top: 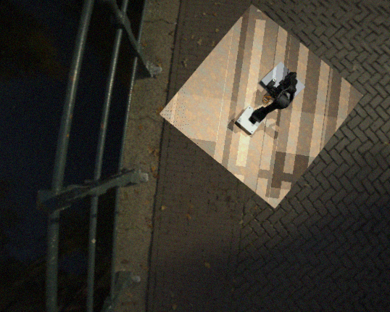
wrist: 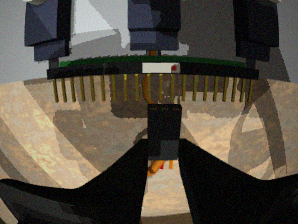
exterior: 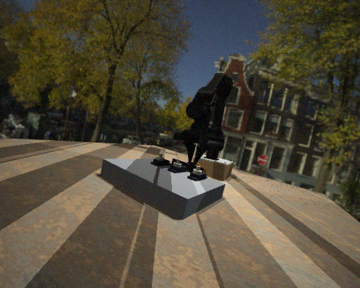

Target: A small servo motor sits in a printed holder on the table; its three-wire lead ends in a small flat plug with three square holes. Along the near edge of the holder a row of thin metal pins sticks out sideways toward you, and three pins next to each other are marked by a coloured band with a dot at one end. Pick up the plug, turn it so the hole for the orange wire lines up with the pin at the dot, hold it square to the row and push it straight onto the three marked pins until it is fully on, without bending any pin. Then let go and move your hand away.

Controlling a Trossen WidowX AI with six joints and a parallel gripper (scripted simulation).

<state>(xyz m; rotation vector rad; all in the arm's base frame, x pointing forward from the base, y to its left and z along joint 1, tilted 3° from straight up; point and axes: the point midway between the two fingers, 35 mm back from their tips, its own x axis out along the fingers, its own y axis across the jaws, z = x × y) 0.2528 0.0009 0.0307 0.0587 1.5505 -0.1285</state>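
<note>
Now: the light band 50 mm ahead of my gripper tip. Round my gripper tip: grey holder: 200 mm ahead, 20 mm to the right, 50 mm below; then red dot: 50 mm ahead, 10 mm to the right.
</note>
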